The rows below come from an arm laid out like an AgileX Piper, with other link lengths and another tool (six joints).
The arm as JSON. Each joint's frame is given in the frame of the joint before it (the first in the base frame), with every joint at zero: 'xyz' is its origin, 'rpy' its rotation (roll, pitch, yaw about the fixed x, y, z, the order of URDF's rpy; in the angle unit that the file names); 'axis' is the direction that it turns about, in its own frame. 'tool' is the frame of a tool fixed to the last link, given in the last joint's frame.
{
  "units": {
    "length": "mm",
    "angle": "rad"
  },
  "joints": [
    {
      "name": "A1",
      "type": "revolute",
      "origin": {
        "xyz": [
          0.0,
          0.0,
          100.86
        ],
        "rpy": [
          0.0,
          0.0,
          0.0
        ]
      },
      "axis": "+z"
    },
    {
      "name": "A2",
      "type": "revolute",
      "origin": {
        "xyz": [
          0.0,
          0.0,
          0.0
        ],
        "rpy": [
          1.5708,
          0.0,
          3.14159
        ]
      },
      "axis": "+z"
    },
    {
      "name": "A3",
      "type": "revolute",
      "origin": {
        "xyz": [
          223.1,
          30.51,
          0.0
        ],
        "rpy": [
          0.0,
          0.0,
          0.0
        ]
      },
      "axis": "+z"
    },
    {
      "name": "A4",
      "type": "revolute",
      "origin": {
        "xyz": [
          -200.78,
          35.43,
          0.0
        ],
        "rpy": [
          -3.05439,
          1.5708,
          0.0
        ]
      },
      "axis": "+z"
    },
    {
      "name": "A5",
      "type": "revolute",
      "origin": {
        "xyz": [
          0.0,
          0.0,
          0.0
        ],
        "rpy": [
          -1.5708,
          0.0,
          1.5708
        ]
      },
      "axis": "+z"
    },
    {
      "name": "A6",
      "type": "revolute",
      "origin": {
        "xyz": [
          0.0,
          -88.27,
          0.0
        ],
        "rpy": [
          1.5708,
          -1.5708,
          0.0
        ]
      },
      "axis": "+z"
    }
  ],
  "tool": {
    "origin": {
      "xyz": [
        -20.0,
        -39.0,
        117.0
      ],
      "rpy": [
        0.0,
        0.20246,
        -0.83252
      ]
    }
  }
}
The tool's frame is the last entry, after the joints.
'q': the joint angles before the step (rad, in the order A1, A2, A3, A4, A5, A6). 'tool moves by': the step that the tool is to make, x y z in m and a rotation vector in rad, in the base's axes. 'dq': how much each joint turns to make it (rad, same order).
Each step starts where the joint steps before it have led.
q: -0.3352, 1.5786, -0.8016, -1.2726, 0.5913, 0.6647
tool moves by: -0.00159, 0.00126, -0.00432, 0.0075, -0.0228, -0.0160
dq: 0.0000, 0.0019, 0.0205, -0.0396, -0.0087, 0.0734
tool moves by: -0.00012, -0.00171, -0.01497, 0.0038, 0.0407, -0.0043
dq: 0.0000, 0.0660, 0.0000, -0.0465, 0.0034, 0.0506
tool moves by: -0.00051, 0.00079, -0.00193, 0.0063, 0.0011, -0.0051
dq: 0.0009, 0.0045, 0.0000, 0.0062, 0.0001, 0.0025
